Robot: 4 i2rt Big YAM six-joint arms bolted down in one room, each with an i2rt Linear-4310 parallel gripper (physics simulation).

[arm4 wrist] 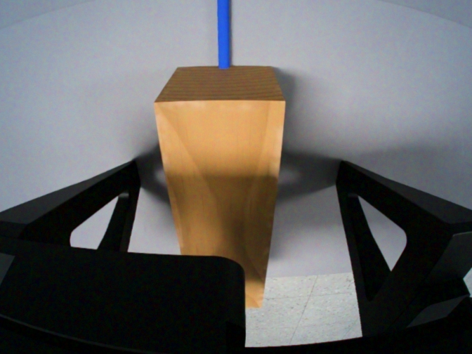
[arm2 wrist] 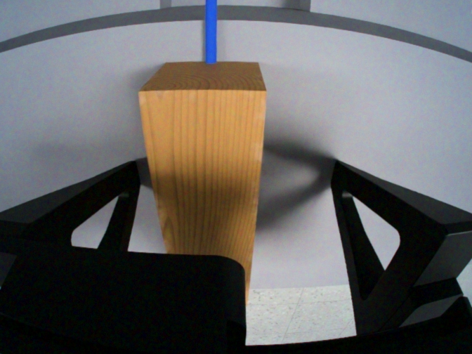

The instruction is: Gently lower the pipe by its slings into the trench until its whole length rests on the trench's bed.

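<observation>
In the arm2 wrist view a long wooden block (arm2 wrist: 207, 160) lies on the pale grey surface, with a blue sling strap (arm2 wrist: 211, 35) running from its far end to the top edge. The arm2 gripper (arm2 wrist: 236, 162) is open, its fingers on either side of the block with a gap on each side. In the arm4 wrist view a similar wooden block (arm4 wrist: 222, 160) has a blue sling strap (arm4 wrist: 224, 35) at its far end. The arm4 gripper (arm4 wrist: 238, 162) is open, with gaps between fingers and block. The pipe and the trench cannot be made out. Grippers of arm1 and arm3 are not in view.
A dark grey band (arm2 wrist: 350, 24) crosses the top of the arm2 wrist view, curved by the lens. The pale grey surface (arm2 wrist: 400, 125) (arm4 wrist: 400, 100) ends at a near edge, with speckled floor tiles (arm2 wrist: 300, 310) (arm4 wrist: 310, 305) below it.
</observation>
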